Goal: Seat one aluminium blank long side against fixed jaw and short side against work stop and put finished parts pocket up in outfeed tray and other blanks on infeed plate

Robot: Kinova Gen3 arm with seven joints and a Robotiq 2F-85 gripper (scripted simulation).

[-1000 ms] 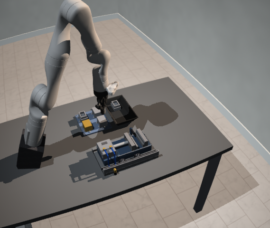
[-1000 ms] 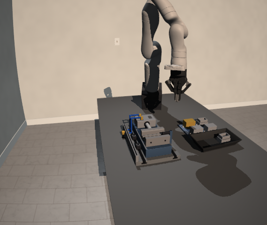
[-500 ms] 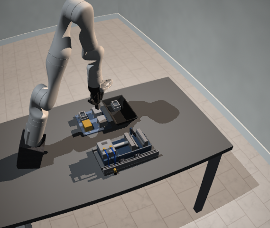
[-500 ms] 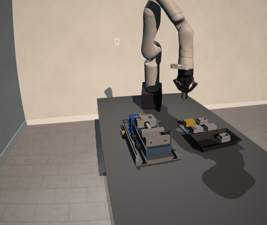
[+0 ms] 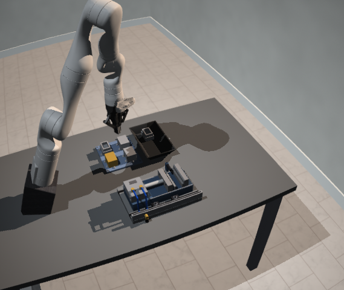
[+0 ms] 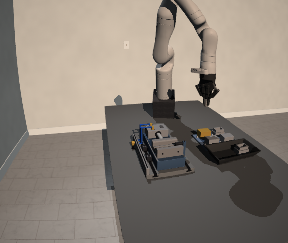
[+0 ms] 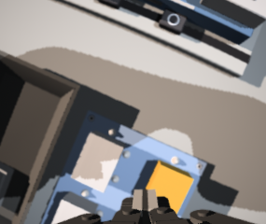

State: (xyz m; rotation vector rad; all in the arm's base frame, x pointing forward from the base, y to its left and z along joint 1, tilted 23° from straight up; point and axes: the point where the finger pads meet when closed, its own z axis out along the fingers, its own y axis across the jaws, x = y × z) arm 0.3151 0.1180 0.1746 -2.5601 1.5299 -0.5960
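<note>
The brass blank is 4 cm behind my hand, 3 cm to the left of it and 18 cm below it.
</note>
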